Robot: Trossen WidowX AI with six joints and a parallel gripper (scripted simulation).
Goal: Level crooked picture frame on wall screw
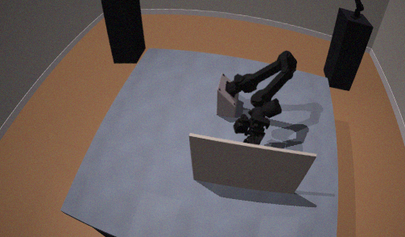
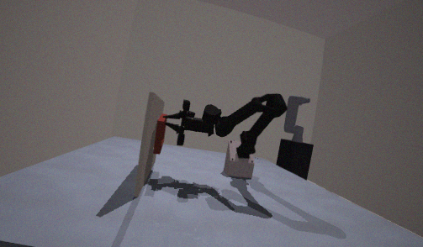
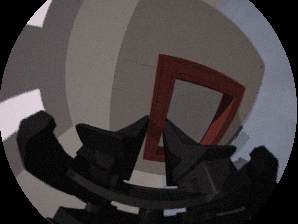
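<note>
My gripper tip is 60 mm above the picture frame, 10 mm to the left of it and 10 mm short of it. Also, from my gripper tip: wall panel 70 mm below, 20 mm ahead, 10 mm to the left.
</note>
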